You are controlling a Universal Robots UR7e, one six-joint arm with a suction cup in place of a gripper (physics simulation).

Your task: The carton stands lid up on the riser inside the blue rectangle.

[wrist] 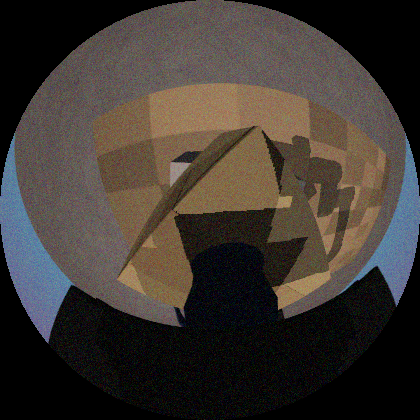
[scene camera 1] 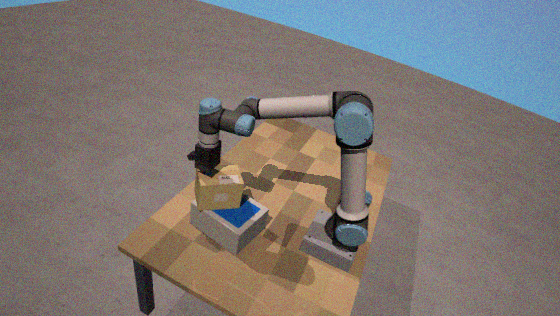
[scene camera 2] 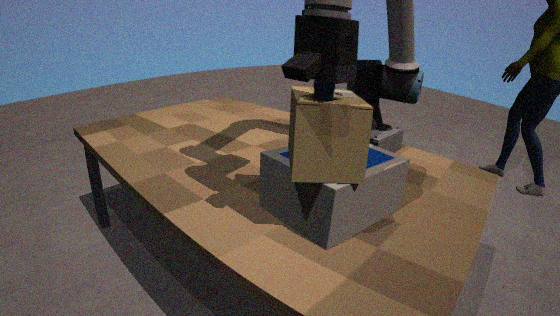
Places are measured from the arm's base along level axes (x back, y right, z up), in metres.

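Pixels of known places: hand at its tool point: (wrist: 226,249) (scene camera 1: 207,175) (scene camera 2: 322,106).
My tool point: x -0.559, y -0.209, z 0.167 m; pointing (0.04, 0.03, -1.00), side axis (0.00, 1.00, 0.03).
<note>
Ahead of a thing's pixels: the offset from my tool point to its top centre. Level surfaces: height alone.
The tan carton {dy +0.019, dx +0.044, dz +0.013 m} (scene camera 1: 220,194) (scene camera 2: 330,145) (wrist: 232,182) is roughly upright, label side up, turned relative to the riser {dy +0.020, dx +0.111, dz -0.118 m} (scene camera 1: 250,233) (scene camera 2: 370,205) (wrist: 178,174). Its base reaches past the riser's near top edges in scene camera 2. Whether the base touches the riser, I cannot tell. It covers part of the blue rectangle {dy +0.020, dx +0.111, dz -0.118 m} (scene camera 1: 240,214) (scene camera 2: 379,159); blue shows on its right in scene camera 1 and on both sides in scene camera 2. My suction gripper (scene camera 1: 208,172) (scene camera 2: 324,96) (wrist: 227,252) is against the carton's top, near one edge, and hides part of it.
The wooden table {dz -0.239 m} (scene camera 1: 165,220) (scene camera 2: 285,265) carries the riser and the arm's grey base (scene camera 1: 327,247) (scene camera 2: 392,137). The arm reaches over the table to the carton. A person (scene camera 2: 537,95) stands on the floor beyond the table at the right of scene camera 2.
</note>
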